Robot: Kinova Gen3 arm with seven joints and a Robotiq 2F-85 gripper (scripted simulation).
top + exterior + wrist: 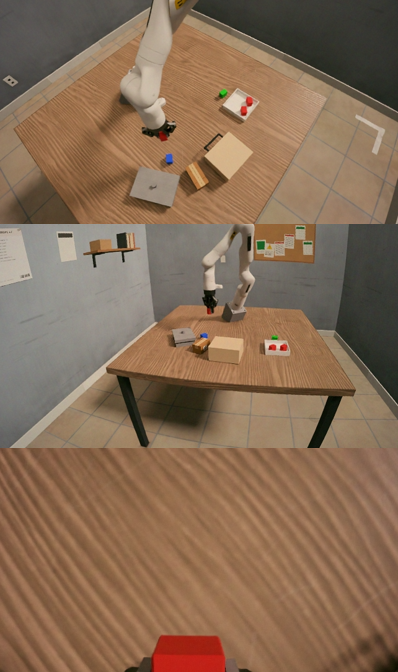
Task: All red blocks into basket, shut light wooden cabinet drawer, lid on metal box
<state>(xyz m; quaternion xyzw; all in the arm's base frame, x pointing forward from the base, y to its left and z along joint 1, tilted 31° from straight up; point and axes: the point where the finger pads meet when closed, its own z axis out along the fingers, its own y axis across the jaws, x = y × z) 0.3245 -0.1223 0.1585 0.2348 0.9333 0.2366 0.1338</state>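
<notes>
Right now my hand is 2 cm short of the white basket, 45 cm to the right of it and 18 cm above it. From my hand the other things lie so: grey lid 12 cm ahead, 15 cm to the right, 14 cm below; then blue block 5 cm ahead, 3 cm to the right, 17 cm below; then brown cardboard box 19 cm ahead, 3 cm to the left, 15 cm below.
</notes>
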